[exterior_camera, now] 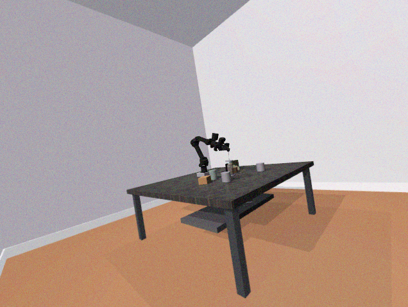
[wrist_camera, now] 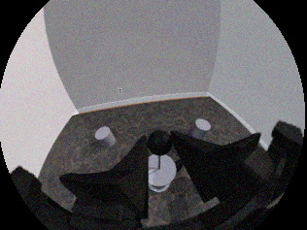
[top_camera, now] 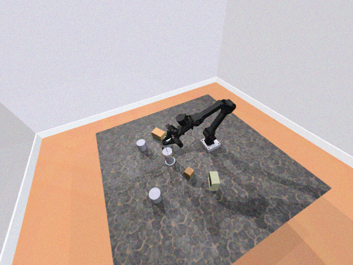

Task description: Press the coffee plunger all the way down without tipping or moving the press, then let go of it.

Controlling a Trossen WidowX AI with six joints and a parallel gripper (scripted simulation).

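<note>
Right now my gripper tip is 10 mm past the coffee press, 20 mm to the left of it and 120 mm above it. Also, from my gripper tip: cream box 240 mm behind, 270 mm to the left, 180 mm below; small cube 120 mm behind, 150 mm to the left, 210 mm below; orange box 10 mm behind, 300 mm to the right, 210 mm below.
</note>
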